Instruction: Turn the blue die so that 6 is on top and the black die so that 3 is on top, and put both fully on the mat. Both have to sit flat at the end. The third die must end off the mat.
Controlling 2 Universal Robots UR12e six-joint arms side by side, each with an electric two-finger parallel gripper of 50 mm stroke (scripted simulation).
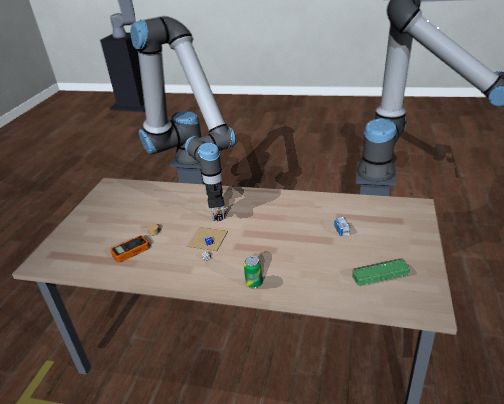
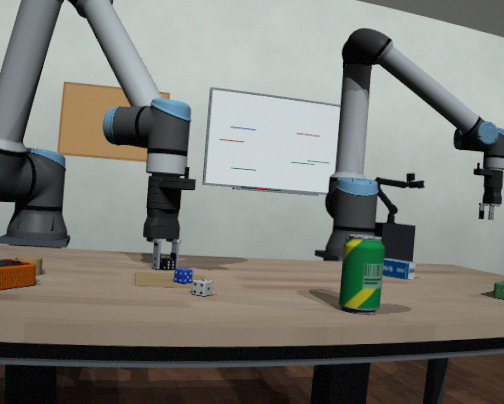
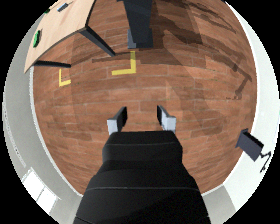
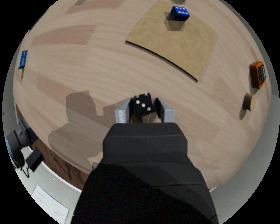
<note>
The pictures show: my left gripper, my right gripper, a tan mat and a green block.
My right gripper is seen too in image 4.
</note>
